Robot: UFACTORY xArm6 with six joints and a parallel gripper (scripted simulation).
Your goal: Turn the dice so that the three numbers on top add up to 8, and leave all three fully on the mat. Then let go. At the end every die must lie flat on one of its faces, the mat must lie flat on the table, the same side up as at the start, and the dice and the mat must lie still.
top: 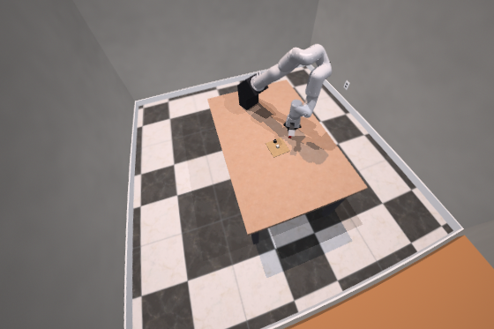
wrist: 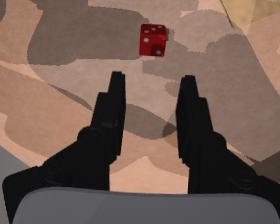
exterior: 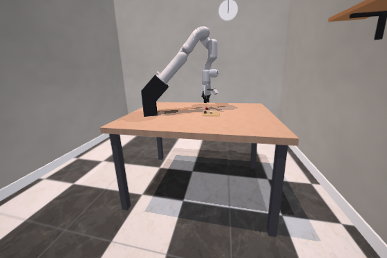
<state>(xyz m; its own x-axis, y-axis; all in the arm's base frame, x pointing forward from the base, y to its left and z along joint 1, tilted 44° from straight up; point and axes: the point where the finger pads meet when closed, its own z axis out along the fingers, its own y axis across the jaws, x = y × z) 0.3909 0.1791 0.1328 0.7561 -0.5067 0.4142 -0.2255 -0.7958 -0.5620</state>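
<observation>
My hand is 8 cm above the red die. Also, from my hand: white die: 8 cm ahead, 12 cm to the right, 8 cm below; tan mat: 8 cm ahead, 12 cm to the right, 9 cm below.
</observation>
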